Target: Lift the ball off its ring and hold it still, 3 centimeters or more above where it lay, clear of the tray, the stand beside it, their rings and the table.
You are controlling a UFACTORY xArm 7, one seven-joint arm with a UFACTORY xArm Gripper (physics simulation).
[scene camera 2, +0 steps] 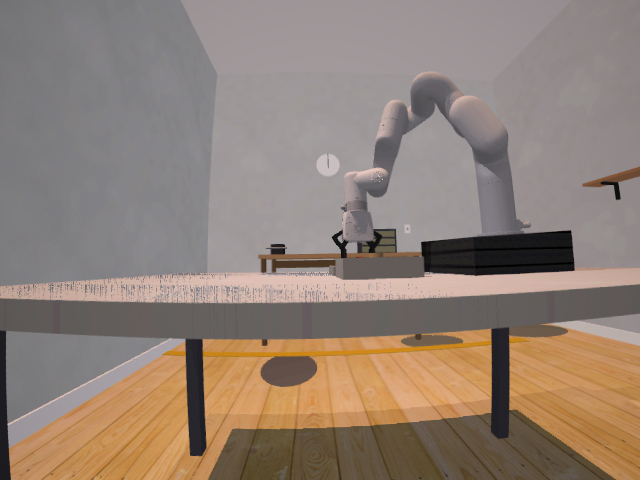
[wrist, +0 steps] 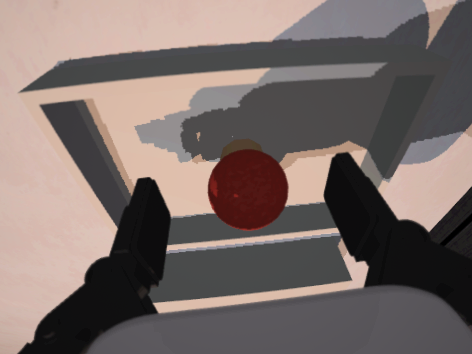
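Where they show: gripper, fingertip midpoint: (wrist: 245, 185); arm's base at its link origin: (scene camera 2: 499, 235).
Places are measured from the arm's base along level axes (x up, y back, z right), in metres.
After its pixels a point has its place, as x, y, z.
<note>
The red ball (wrist: 248, 190) @(-0.056, -0.415, 0.118) (scene camera 2: 360, 257) @(-0.052, -0.411, 0.090) sits on its tan ring (wrist: 242, 145) @(-0.095, -0.413, 0.116), which it mostly covers, inside the shallow tray (wrist: 225, 61) (scene camera 2: 379, 268). In the scene view a small red bit of the ball shows above the tray's wall. My gripper (wrist: 245, 185) @(-0.062, -0.415, 0.115) (scene camera 2: 357, 253) @(-0.062, -0.415, 0.115) is open and empty, pointing down low over the tray. In the wrist view the ball appears between the two fingers, with a gap on each side. The stand (wrist: 260, 269) @(-0.078, -0.388, -0.016) is beside the tray, partly hidden by the gripper body. The stand's ring does not show in the wrist view.
The table (scene camera 2: 258, 320) @(-0.122, -0.587, -0.467) (wrist: 45, 165) @(-0.105, -0.544, 0.096) carries the tray. A black base block (scene camera 2: 522, 253) @(-0.057, -0.041, -0.136) under the arm stands to the right of the tray in the scene view. A wooden bench (scene camera 2: 302, 263) stands farther back. The arm's shadow falls across the tray.
</note>
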